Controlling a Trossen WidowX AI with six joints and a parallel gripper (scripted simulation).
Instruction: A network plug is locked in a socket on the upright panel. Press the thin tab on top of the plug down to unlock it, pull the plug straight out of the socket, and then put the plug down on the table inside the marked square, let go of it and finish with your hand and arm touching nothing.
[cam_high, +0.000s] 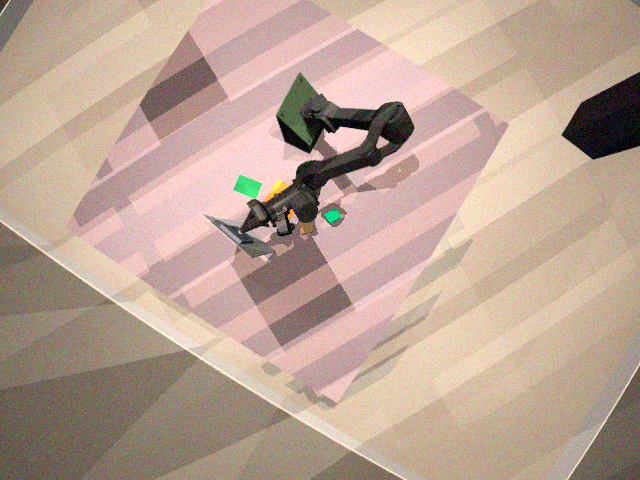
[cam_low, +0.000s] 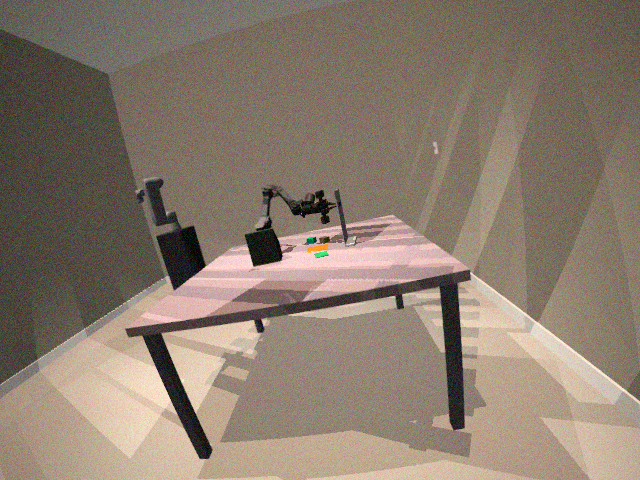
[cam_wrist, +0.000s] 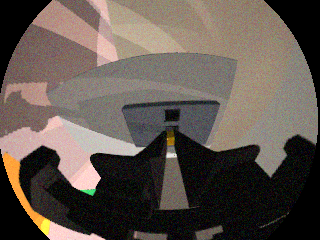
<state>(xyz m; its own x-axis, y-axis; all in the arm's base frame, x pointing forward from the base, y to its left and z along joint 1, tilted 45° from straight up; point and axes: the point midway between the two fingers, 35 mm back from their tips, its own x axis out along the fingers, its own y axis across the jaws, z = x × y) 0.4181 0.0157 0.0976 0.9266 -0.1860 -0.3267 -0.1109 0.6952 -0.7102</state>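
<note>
The network plug is right at my gripper tip. Round my gripper tip: orange marked square: 22 cm below, 15 cm behind; upright grey panel: 9 cm below, 2 cm ahead; tan cube: 21 cm below, 13 cm to the left, 12 cm behind.
</note>
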